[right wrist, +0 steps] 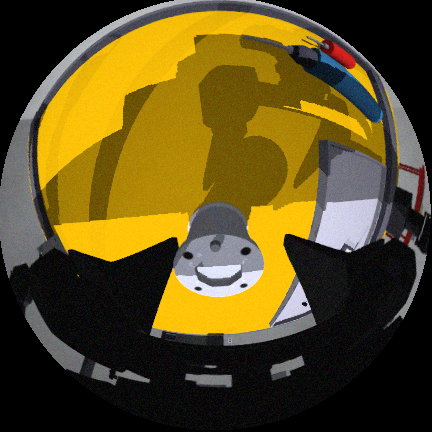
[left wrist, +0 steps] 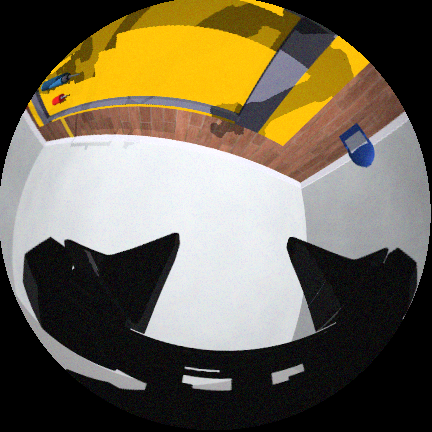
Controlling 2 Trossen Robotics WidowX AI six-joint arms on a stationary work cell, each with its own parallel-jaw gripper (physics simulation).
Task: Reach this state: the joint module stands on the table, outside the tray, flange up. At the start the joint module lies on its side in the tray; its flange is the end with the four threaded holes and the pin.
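Frame: origin at the left arm's base, x ahead, y left, z up, level; metres.
Where they show: left gripper, between the fingertips: (left wrist: 235, 241); right gripper, between the fingertips: (right wrist: 232, 241).
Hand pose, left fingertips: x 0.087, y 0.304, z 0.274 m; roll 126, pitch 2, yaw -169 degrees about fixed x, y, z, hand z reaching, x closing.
Observation:
Things, the pixels of their centre, and the offset from my left fingertips. Level surfaces: height alone.
- grey cylindrical joint module, middle of its body: (right wrist: 217, 248) 0.319 m down, 0.377 m ahead, 0.312 m right
- yellow table, height of its surface: 0.351 m down
- tray, middle of its body: (right wrist: 336, 267) 0.343 m down, 0.589 m ahead, 0.457 m right
The grey cylindrical joint module (right wrist: 218, 225) stands on the yellow table (right wrist: 90, 150) (left wrist: 185, 55), outside the tray (right wrist: 324, 175). Its flange, with four holes and a pin, faces up toward the right wrist camera. My right gripper (right wrist: 232, 241) is open, with one finger on each side of the module and yellow table showing between the module and the right-hand finger. The left-hand finger's tip is close to the flange's edge; contact there is unclear. My left gripper (left wrist: 235, 241) is open and empty, pointing toward a white wall. The module does not show in the left wrist view.
The grey tray lies to the right of the module in the right wrist view. A blue-handled tool (right wrist: 347, 87) (left wrist: 56, 82) and a small red-handled screwdriver (right wrist: 340, 54) (left wrist: 58, 99) lie near the table's edge. A blue bin (left wrist: 361, 150) is beyond the table by the wall.

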